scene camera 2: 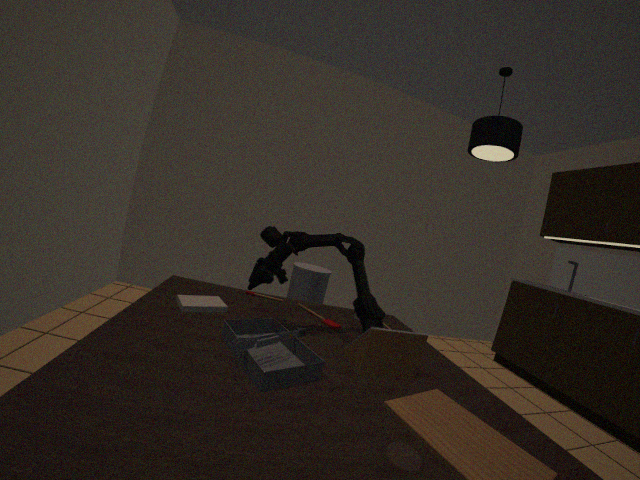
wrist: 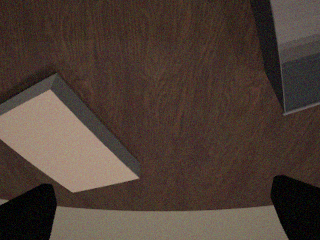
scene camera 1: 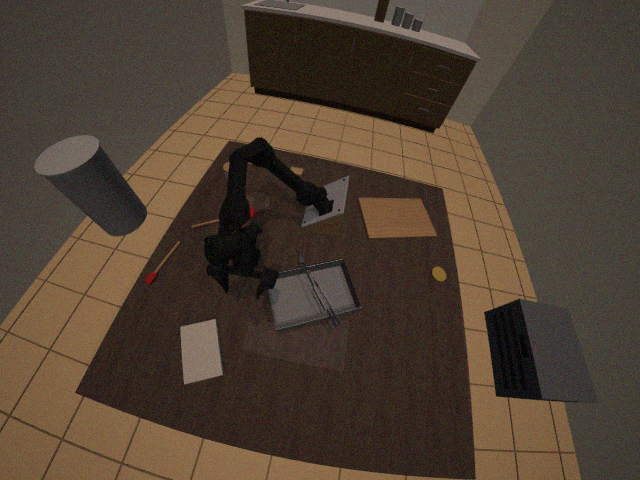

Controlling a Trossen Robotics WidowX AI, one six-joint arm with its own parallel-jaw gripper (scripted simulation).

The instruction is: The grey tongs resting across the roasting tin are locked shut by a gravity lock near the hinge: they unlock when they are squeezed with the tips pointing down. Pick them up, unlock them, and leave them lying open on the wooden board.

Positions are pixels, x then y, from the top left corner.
Labels:
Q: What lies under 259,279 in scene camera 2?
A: The gripper.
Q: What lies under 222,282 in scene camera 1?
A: The gripper.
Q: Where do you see a wooden board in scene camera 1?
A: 384,218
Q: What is the gripper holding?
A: Nothing.

